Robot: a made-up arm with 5 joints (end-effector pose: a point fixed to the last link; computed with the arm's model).
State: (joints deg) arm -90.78 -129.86 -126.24 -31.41 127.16
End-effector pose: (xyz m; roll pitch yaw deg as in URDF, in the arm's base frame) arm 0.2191 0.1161 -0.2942 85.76 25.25 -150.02
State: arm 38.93 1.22 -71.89 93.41 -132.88
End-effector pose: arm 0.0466 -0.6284 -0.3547 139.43 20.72 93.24
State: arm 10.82 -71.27 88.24 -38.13 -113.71
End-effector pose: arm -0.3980 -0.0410 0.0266 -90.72 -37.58 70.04
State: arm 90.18 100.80 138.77 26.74 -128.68
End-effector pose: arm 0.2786 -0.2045 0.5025 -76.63 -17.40 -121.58
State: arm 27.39 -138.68 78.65 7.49 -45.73
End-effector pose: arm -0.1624 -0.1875 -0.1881 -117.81 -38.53 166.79
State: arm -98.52 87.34 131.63 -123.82 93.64
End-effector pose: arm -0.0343 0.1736 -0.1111 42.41 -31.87 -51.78
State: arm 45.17 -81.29 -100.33 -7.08 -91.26
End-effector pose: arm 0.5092 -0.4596 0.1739 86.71 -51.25 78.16
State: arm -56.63 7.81 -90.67 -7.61 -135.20
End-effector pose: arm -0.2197 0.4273 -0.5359 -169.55 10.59 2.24
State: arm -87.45 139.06 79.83 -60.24 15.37
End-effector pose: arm 0.0144 0.2688 0.0722 179.86 -57.60 152.52
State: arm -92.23 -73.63 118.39 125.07 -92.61
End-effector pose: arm -0.3732 0.0075 -0.0580 -134.91 43.93 72.93
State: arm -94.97 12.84 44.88 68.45 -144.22
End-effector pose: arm 0.0416 0.1351 0.5142 -29.46 44.62 -44.85
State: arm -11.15 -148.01 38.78 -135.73 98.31
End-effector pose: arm -0.0589 0.0636 -0.0115 76.25 -9.51 24.76
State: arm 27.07 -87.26 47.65 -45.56 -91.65
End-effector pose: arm -0.2235 0.1045 -0.1253 -108.82 -21.23 56.54
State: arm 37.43 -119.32 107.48 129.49 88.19
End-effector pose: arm -0.2083 -0.1424 0.1365 -80.90 -5.58 -58.94
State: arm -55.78 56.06 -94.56 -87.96 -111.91
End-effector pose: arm -0.5931 0.2600 -0.2658 108.95 54.63 -81.48
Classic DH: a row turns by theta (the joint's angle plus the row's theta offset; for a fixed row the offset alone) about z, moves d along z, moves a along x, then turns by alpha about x. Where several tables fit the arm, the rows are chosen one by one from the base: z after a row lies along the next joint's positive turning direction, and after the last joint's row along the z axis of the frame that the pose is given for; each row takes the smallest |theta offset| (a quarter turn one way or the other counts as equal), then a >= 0, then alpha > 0; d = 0 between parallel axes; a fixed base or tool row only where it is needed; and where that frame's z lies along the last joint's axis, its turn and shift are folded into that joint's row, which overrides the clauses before.
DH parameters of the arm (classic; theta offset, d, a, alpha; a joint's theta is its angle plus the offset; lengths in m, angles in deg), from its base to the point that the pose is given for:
base (fixed): -90 0.1628 0 90
joint 1: -90 0.0561 0.1602 90
joint 2: 0 -0.1384 0.1405 90
joint 3: 0 0.0076 0.107 90
joint 4: 0 -0.3468 0.0489 -90
joint 5: -90 -0.077 0.0379 90
tool (fixed): 90 0.1221 0 0

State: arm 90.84 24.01 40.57 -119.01 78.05
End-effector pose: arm -0.0658 -0.1624 0.1302 -33.62 34.24 -149.64
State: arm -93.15 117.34 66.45 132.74 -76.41
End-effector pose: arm 0.1070 0.2865 0.3832 -40.30 44.26 -36.94
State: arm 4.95 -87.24 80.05 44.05 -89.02
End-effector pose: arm -0.3496 0.0904 -0.0334 88.02 -51.27 -97.84
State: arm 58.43 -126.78 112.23 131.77 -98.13
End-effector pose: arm -0.3864 -0.3572 0.1579 79.86 -23.41 -47.09
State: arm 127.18 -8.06 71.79 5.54 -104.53
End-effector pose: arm -0.1570 -0.0250 -0.0179 -159.39 1.68 10.98
